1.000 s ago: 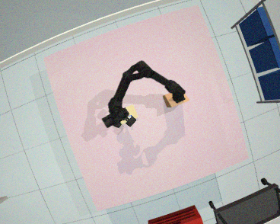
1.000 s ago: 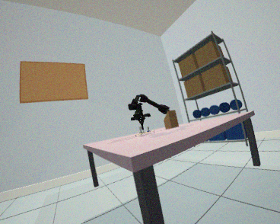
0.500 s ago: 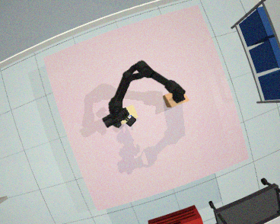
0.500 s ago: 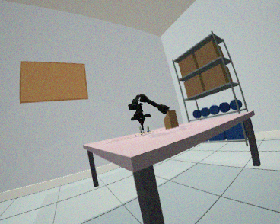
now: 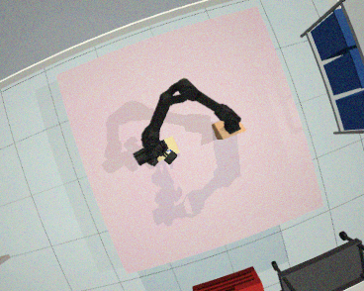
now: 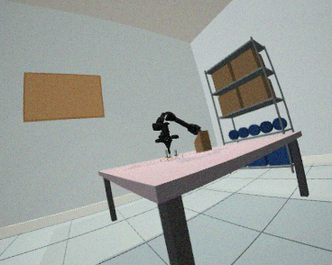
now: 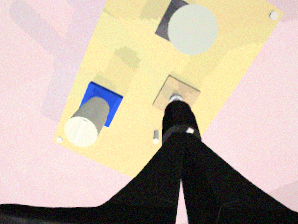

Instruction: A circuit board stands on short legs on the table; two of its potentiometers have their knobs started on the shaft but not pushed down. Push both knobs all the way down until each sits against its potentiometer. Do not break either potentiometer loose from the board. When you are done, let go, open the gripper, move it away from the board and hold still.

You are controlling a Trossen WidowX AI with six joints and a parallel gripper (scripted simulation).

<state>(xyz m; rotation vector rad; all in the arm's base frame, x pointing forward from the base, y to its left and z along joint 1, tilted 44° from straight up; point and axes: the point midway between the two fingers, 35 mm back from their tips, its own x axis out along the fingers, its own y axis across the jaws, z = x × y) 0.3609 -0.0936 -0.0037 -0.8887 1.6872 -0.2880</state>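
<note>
Now: the tan potentiometer 3 cm below my gripper tip. From my gripper tip the other things lie so: potentiometer knob 3 cm behind, 4 cm to the left, 3 cm below.
</note>
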